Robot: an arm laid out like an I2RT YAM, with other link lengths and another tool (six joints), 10 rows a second.
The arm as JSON. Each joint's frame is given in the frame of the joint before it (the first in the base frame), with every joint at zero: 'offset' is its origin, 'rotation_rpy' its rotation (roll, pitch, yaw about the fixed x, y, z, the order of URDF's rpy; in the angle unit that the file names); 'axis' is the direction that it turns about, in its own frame. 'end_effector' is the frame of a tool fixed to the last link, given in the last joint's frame.
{
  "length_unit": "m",
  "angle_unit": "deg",
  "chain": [
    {
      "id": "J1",
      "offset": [
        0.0,
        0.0,
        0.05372
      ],
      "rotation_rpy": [
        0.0,
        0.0,
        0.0
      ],
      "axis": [
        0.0,
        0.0,
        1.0
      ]
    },
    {
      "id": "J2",
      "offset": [
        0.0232,
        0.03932,
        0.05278
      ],
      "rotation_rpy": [
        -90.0,
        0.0,
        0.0
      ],
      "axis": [
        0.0,
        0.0,
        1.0
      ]
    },
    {
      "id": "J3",
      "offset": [
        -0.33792,
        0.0,
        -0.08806
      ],
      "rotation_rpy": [
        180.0,
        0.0,
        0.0
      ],
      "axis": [
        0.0,
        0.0,
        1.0
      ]
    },
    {
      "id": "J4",
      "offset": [
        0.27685,
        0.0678,
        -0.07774
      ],
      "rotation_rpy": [
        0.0,
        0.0,
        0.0
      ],
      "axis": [
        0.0,
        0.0,
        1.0
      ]
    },
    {
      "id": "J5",
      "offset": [
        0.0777,
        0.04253,
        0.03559
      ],
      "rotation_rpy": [
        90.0,
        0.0,
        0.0
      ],
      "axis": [
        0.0,
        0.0,
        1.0
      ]
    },
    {
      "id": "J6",
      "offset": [
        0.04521,
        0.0,
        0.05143
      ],
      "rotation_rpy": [
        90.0,
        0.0,
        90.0
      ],
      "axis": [
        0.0,
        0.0,
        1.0
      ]
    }
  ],
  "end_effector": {
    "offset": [
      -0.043,
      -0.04,
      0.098
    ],
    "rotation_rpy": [
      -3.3,
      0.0,
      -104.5
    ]
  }
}
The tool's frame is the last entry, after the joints.
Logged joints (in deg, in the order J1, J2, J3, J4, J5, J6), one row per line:
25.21 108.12 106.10 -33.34 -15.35 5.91
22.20 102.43 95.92 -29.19 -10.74 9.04
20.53 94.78 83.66 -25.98 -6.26 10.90
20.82 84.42 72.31 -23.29 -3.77 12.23
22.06 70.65 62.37 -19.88 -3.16 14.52
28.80 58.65 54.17 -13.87 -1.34 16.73
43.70 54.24 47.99 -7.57 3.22 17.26
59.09 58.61 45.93 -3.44 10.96 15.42
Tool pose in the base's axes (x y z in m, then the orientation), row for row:
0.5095 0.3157 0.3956 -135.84 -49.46 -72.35
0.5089 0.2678 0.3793 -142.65 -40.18 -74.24
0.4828 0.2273 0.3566 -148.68 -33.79 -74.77
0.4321 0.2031 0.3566 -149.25 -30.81 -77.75
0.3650 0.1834 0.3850 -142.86 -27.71 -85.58
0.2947 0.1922 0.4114 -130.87 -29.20 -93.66
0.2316 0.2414 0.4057 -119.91 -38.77 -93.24
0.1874 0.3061 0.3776 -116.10 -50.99 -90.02
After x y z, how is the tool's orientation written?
As a rotation vector, in degrees.
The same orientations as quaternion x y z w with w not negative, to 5 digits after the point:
-0.82955 -0.30204 -0.44183 0.15938
-0.85396 -0.24053 -0.44443 0.12398
-0.87207 -0.19819 -0.43856 0.08874
-0.86974 -0.17954 -0.45308 0.07772
-0.84220 -0.16336 -0.50452 0.09739
-0.79192 -0.17669 -0.56675 0.14298
-0.74923 -0.24225 -0.58259 0.20138
-0.72960 -0.32043 -0.56570 0.21211

